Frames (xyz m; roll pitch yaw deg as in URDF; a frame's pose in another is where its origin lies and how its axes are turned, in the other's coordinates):
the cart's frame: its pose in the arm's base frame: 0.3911 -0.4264 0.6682 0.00 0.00 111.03
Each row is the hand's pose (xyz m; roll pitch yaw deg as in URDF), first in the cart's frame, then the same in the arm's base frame.
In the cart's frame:
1: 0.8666 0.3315 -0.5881 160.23 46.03 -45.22
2: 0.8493 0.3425 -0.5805 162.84 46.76 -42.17
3: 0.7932 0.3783 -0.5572 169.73 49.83 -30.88
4: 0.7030 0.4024 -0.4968 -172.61 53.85 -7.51
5: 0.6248 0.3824 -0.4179 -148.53 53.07 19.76
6: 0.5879 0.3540 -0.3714 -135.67 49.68 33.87
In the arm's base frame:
1: -0.2293 0.2635 0.0801 160.23 46.03 65.81
2: -0.2334 0.2434 0.0877 162.84 46.76 68.86
3: -0.2466 0.1782 0.1110 169.73 49.83 80.15
4: -0.2368 0.0854 0.1714 -172.61 53.85 103.52
5: -0.1900 0.0196 0.2503 -148.53 53.07 130.79
6: -0.1503 -0.0047 0.2968 -135.67 49.68 144.90

